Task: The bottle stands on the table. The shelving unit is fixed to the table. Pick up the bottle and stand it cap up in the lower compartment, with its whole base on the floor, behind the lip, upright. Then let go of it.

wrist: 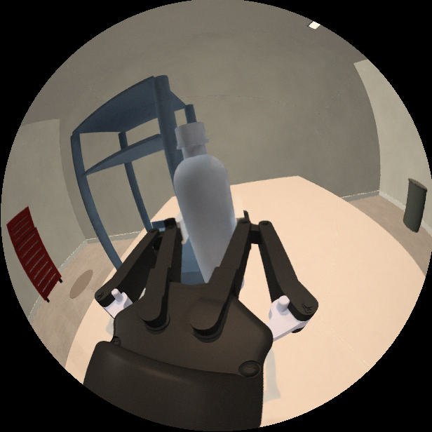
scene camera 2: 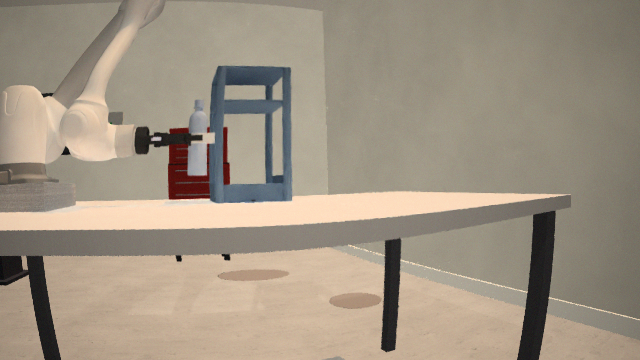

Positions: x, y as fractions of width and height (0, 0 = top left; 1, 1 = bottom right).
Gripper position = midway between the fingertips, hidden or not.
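You'd find my gripper in the wrist view (0.50, 0.48), and it's there in scene camera 2 (0.34, 0.38) too. There's also a pale blue-grey bottle, which appears in the wrist view (0.47, 0.42) as well as in scene camera 2 (0.31, 0.43).
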